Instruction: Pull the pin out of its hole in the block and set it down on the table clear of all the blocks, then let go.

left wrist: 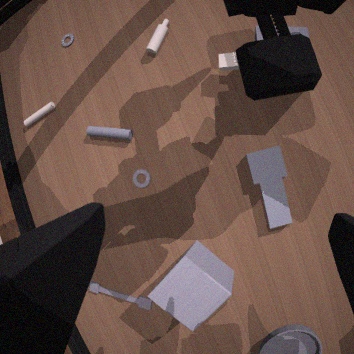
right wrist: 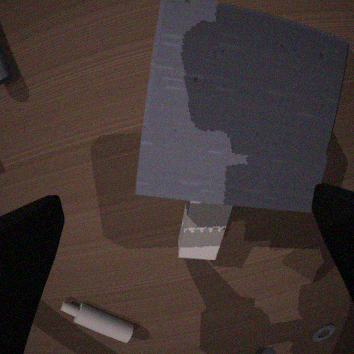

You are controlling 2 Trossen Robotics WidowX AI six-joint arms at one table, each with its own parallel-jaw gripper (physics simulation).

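Frame: origin at the left arm's base, x ahead, y left, z up, level; centimetres.
Seen in the pictures: left gripper, between the fingertips: [left wrist: 223, 222]; right gripper, between the fingertips: [left wrist: 255, 38] [right wrist: 189, 203].
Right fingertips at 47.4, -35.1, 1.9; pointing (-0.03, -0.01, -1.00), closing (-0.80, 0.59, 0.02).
Note:
Pixels of each thing's top centre, then the offset from my right fingertips to it, as dx, dy, dz.
- pin, centre of its top: [right wrist: 212, 210] [left wrist: 245, 56] +0.0, +1.8, -2.0
- large blue-grey block, centre of its top: [right wrist: 250, 111] [left wrist: 284, 48] -3.3, -1.3, +0.1
- white stepped peg, centre of its top: [right wrist: 93, 328] [left wrist: 157, 32] +12.2, +5.6, -4.3
- white rod, centre of its top: [left wrist: 36, 113] +20.0, +26.4, -4.7
- grey cylinder, centre of its top: [left wrist: 106, 131] +7.9, +20.4, -4.5
- grey stepped piece, centre of its top: [left wrist: 272, 187] -12.7, +11.2, -4.5
- pale block, centre of its top: [left wrist: 187, 295] -13.8, +25.5, +2.1
- thin double-ended bar, centre of its top: [left wrist: 118, 295] -8.6, +36.5, -5.3
The pin [left wrist: 228, 61] [right wrist: 202, 232] is a pale square bar. It sticks out of one side of the large blue-grey block [right wrist: 165, 100]; its inner end is hidden in the block. In the left wrist view most of this block [left wrist: 299, 32] is hidden behind the right arm. My right gripper [left wrist: 255, 38] [right wrist: 189, 203] is open and empty, with its fingers far apart on either side of the pin in the right wrist view; I see no contact with the pin. My left gripper [left wrist: 223, 222] is open and empty, away from the pin and its block.
A white stepped peg [left wrist: 158, 37] [right wrist: 102, 322], a white rod [left wrist: 39, 114], a grey cylinder [left wrist: 109, 133] and two rings [left wrist: 67, 40] [left wrist: 141, 178] lie left of the block. A grey stepped piece [left wrist: 270, 185], a pale block [left wrist: 192, 290], a thin double-ended bar [left wrist: 120, 296] and a round dish lie lower.

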